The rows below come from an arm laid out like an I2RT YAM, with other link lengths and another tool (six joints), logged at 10 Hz.
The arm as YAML. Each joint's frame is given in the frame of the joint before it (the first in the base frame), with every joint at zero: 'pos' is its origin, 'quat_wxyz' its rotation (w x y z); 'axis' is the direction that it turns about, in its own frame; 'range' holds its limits. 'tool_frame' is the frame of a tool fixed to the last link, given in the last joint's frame.
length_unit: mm
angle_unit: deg
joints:
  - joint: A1
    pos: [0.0, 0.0, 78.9]
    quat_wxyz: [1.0, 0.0, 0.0, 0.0]
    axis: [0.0, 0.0, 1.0]
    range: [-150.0, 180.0]
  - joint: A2
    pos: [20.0, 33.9, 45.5]
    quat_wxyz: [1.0, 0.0, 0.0, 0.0]
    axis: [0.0, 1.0, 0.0]
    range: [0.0, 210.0]
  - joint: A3
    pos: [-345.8, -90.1, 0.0]
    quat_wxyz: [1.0, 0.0, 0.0, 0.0]
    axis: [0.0, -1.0, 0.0]
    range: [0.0, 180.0]
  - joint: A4
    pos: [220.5, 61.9, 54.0]
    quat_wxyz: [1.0, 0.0, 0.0, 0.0]
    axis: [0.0, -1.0, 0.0]
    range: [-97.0, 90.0]
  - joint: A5
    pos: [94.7, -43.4, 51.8]
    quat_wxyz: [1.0, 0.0, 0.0, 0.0]
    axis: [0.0, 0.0, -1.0]
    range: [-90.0, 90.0]
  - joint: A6
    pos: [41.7, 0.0, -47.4]
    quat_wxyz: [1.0, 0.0, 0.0, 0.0]
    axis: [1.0, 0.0, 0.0]
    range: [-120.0, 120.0]
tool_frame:
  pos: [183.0, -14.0, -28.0]
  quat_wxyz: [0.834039, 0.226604, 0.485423, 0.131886]
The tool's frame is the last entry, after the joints.
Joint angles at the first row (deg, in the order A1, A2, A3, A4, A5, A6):
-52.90, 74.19, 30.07, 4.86, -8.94, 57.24
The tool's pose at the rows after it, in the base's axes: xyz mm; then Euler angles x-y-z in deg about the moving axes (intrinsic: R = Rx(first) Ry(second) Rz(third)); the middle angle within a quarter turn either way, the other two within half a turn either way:
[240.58, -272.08, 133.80, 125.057, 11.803, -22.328]
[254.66, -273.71, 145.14, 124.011, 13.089, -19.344]
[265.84, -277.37, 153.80, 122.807, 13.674, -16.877]
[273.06, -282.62, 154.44, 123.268, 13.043, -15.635]
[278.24, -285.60, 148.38, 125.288, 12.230, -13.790]
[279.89, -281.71, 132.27, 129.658, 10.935, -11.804]
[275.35, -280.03, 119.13, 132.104, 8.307, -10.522]
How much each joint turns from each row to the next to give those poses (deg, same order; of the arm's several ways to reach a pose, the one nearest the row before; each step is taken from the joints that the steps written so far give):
1.83, 1.03, -0.63, 4.27, -0.51, 2.63
1.67, 0.19, -0.25, 3.24, 0.61, 3.10
1.45, 0.58, -0.25, 3.19, 1.20, 2.37
0.83, 1.49, 0.84, 0.79, 1.20, 1.92
0.31, 1.94, 0.10, 1.10, 0.43, 3.12
0.32, 2.06, -0.73, 0.33, 0.01, 4.60
0.73, 0.84, -0.67, -0.68, 2.13, 3.13

